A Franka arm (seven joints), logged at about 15 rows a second.
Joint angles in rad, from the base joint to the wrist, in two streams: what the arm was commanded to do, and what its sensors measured. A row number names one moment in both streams.
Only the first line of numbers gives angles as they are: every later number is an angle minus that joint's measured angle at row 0.
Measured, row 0:
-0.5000, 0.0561, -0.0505, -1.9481, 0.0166, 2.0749, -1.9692
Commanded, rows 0 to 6:
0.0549, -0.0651, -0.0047, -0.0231, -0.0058, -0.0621, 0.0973
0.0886, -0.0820, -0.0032, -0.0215, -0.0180, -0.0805, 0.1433
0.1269, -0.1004, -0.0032, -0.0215, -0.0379, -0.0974, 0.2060
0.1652, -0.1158, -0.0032, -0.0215, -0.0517, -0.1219, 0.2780
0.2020, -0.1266, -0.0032, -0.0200, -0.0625, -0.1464, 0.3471
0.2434, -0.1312, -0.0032, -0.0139, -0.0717, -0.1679, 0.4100
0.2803, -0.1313, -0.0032, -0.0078, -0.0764, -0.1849, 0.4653
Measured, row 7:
0.2111, -0.1042, 0.0058, -0.0005, -0.0473, -0.1404, 0.3539
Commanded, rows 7 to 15:
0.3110, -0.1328, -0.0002, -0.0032, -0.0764, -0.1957, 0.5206
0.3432, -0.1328, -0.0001, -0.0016, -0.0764, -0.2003, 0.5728
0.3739, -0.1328, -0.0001, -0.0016, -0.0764, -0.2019, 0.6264
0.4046, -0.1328, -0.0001, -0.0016, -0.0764, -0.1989, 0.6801
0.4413, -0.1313, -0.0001, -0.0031, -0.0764, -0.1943, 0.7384
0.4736, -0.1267, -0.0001, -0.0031, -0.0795, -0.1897, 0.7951
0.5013, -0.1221, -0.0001, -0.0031, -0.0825, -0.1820, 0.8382
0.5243, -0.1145, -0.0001, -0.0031, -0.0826, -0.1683, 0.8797
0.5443, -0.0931, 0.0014, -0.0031, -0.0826, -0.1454, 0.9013
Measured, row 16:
0.4991, -0.1171, 0.0118, -0.0006, -0.0607, -0.1739, 0.8311
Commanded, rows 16 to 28:
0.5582, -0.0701, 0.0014, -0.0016, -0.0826, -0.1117, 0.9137
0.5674, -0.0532, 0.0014, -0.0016, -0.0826, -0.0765, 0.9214
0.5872, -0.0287, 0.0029, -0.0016, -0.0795, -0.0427, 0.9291
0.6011, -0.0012, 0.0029, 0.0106, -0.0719, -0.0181, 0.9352
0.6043, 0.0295, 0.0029, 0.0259, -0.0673, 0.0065, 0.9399
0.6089, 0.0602, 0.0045, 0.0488, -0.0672, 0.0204, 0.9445
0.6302, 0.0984, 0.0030, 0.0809, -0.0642, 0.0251, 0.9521
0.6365, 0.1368, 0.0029, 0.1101, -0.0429, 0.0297, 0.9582
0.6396, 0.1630, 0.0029, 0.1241, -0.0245, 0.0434, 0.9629
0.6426, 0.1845, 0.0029, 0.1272, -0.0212, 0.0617, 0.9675
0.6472, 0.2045, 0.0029, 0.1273, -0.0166, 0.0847, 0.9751
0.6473, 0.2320, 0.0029, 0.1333, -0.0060, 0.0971, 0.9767
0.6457, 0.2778, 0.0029, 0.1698, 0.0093, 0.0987, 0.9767
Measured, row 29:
0.6360, 0.1988, 0.0121, 0.1038, -0.0235, 0.0856, 0.9600
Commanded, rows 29 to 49:
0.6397, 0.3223, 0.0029, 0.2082, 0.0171, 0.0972, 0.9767
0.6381, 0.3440, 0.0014, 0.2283, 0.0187, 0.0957, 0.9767
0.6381, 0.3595, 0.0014, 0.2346, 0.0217, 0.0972, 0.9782
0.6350, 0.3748, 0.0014, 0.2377, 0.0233, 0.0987, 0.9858
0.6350, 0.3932, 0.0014, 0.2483, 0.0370, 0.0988, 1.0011
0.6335, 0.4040, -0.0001, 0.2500, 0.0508, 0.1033, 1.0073
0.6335, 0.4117, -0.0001, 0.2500, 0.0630, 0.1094, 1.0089
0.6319, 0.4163, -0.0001, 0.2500, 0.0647, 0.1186, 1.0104
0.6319, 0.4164, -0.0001, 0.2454, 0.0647, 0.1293, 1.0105
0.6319, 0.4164, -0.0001, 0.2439, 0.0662, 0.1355, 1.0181
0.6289, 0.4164, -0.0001, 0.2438, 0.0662, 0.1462, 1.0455
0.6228, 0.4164, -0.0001, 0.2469, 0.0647, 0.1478, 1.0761
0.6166, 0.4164, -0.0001, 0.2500, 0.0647, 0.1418, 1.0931
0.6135, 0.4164, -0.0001, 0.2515, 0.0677, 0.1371, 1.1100
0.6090, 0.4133, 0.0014, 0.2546, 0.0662, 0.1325, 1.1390
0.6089, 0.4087, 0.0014, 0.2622, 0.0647, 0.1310, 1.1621
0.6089, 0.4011, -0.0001, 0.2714, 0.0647, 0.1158, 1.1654
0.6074, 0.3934, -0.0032, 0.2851, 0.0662, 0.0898, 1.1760
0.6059, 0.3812, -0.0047, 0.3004, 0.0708, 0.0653, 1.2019
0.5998, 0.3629, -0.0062, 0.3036, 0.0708, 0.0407, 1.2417
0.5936, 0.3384, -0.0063, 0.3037, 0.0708, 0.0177, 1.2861
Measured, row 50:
0.6095, 0.3859, -0.0101, 0.2913, 0.0518, 0.0847, 1.2168
